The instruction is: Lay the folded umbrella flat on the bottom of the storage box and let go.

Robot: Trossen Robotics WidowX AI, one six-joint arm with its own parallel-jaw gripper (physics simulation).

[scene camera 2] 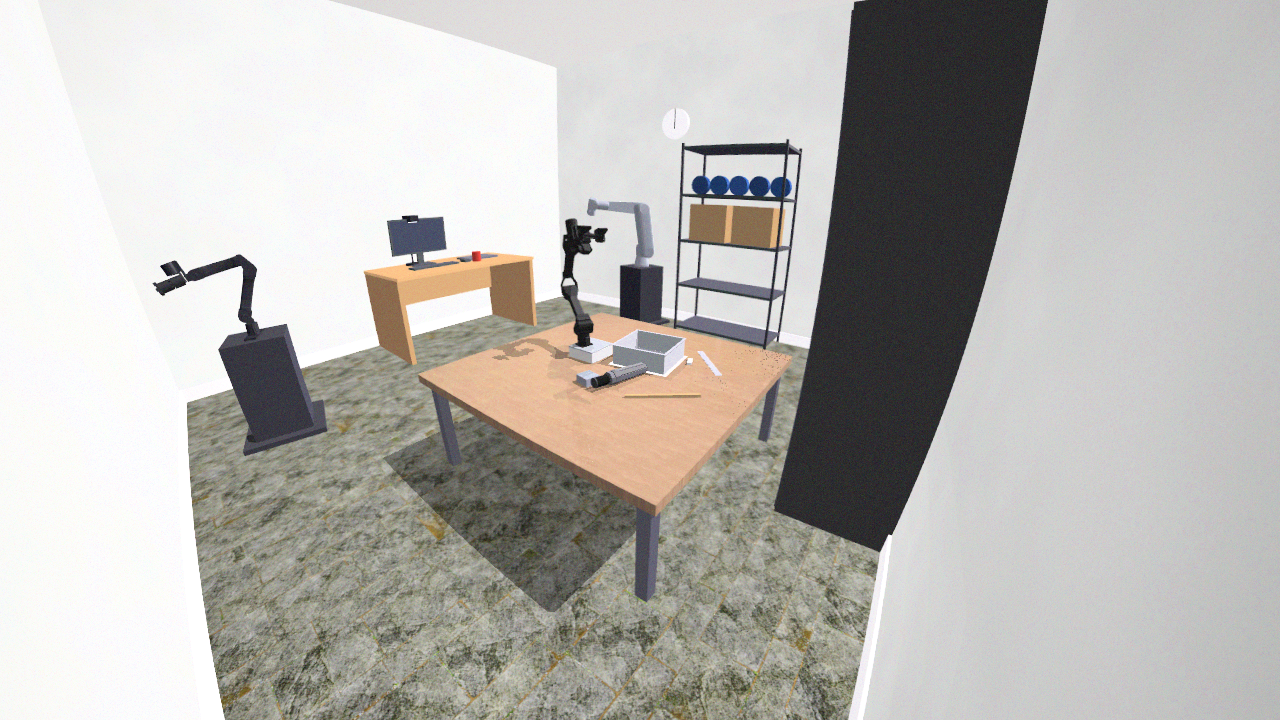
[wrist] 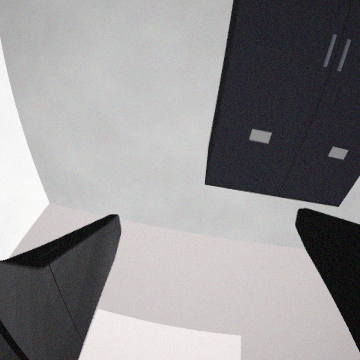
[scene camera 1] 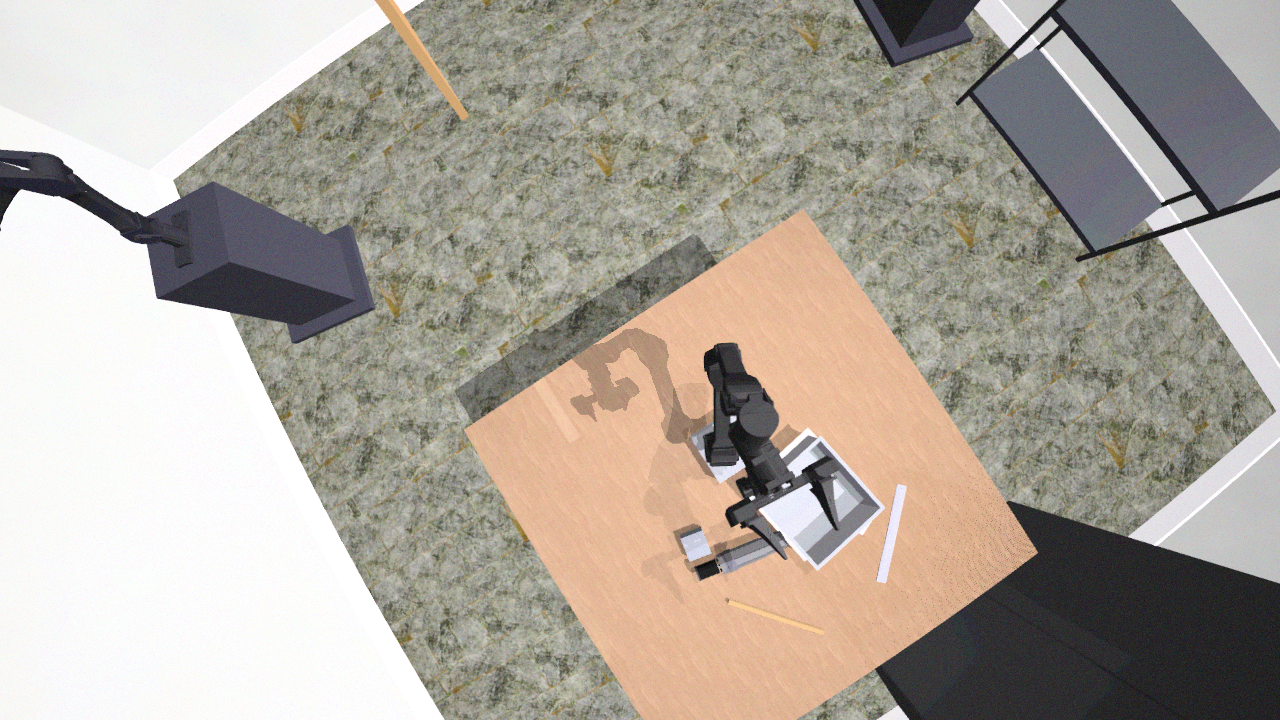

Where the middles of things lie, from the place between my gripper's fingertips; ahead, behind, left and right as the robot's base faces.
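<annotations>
White storage box (scene camera 1: 799,515): far below my hand, a good way to the left of it and a good way ahead of it.
</annotations>
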